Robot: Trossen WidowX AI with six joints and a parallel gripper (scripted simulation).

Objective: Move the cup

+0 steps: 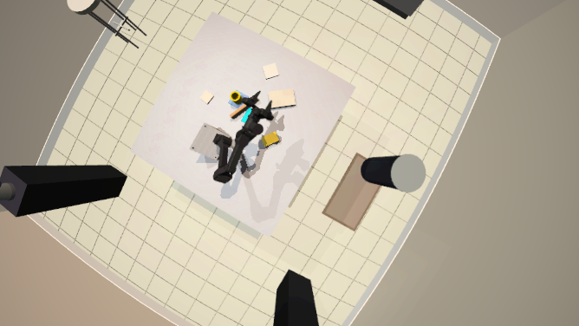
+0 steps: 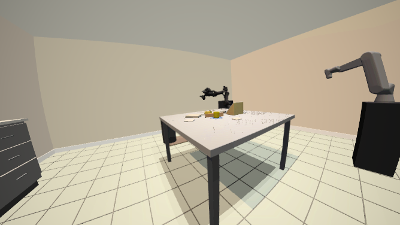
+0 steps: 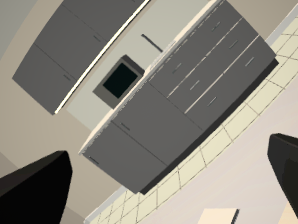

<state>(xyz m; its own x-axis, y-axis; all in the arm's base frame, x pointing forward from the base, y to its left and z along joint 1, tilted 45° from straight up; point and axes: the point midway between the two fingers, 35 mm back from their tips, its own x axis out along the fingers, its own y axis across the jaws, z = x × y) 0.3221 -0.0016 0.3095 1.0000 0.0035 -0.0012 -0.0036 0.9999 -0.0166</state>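
Right now the yellow cup is 270 mm to the left of my gripper tip, 270 mm below it and 40 mm behind it. Also, from my gripper tip: red marble 290 mm below, 280 mm to the left, 20 mm behind; cyan pad 310 mm below, 120 mm to the left, 100 mm behind; pale blue pad 310 mm below, 270 mm to the left, 30 mm behind.
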